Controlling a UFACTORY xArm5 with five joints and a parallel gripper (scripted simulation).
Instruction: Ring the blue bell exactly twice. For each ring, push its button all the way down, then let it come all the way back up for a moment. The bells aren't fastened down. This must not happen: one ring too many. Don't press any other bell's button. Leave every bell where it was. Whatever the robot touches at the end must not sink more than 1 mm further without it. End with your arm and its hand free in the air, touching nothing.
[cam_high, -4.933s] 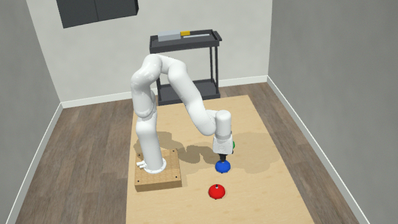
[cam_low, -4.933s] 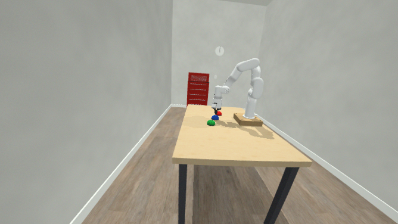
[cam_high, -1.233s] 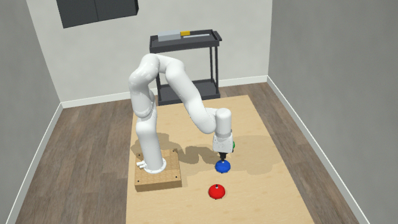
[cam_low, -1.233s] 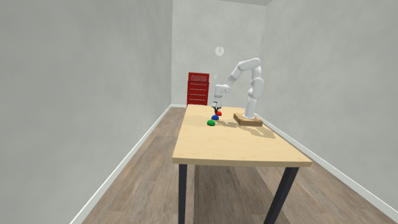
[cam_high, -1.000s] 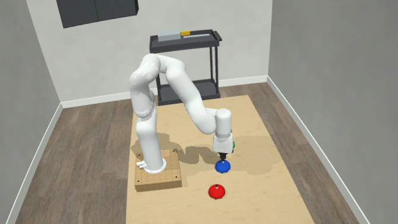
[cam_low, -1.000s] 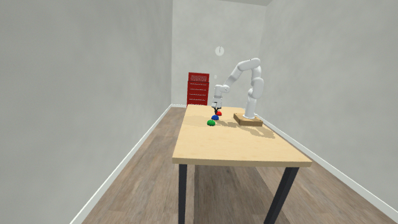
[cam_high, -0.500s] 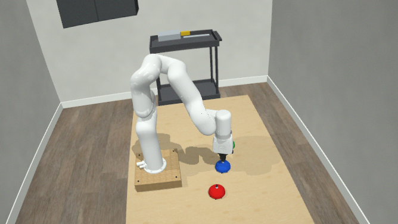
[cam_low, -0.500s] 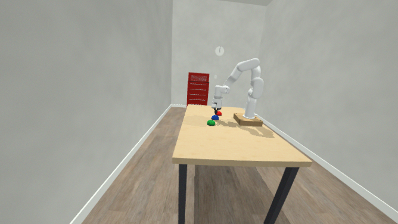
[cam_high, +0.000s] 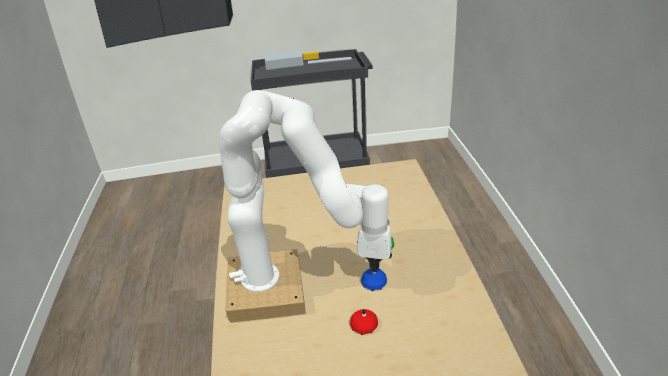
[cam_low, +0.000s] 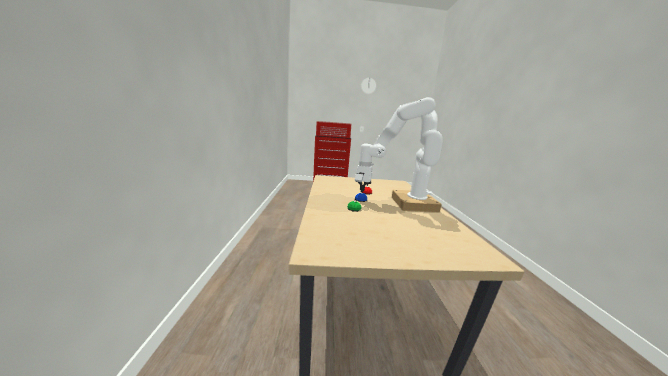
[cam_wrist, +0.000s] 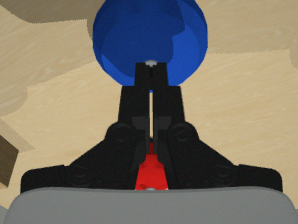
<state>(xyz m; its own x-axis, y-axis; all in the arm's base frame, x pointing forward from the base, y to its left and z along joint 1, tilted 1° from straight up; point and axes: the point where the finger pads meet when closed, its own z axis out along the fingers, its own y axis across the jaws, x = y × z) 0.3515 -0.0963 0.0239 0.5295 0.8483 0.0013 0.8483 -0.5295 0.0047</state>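
The blue bell is 40 mm below my hand. Also, from my hand: green bell 90 mm ahead, 150 mm to the left, 40 mm below; then red bell 90 mm behind, 150 mm to the right, 40 mm below.
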